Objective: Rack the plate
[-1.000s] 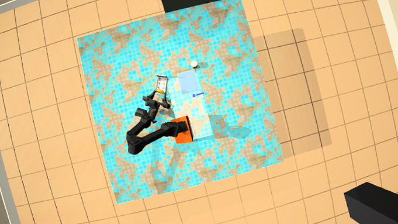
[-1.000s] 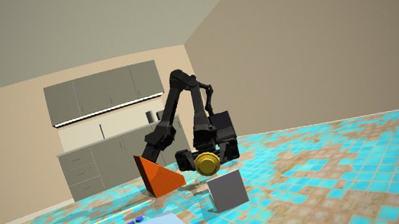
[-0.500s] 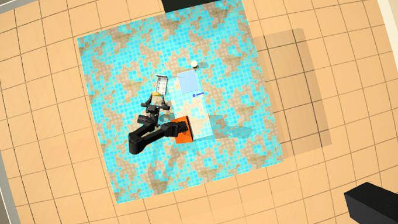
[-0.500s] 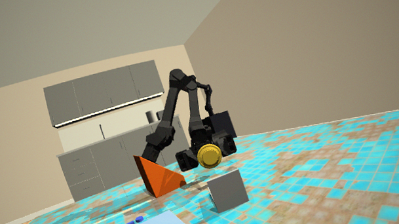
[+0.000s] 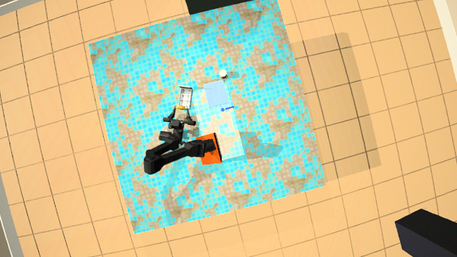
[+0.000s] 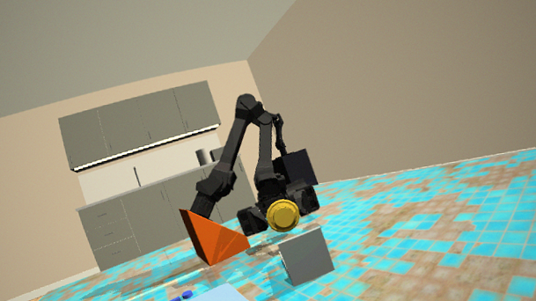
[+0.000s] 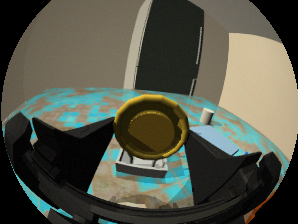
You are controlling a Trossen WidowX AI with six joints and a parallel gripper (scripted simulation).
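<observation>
Now: gripper tip 60 mm short of the dish rack, 30 mm to the left of it and 60 mm above it. Round my gripper tip: blue pen: 90 mm behind, 250 mm to the right, 80 mm below; then light blue mat: 20 mm ahead, 220 mm to the right, 80 mm below; then yellow plate: 10 mm behind.
</observation>
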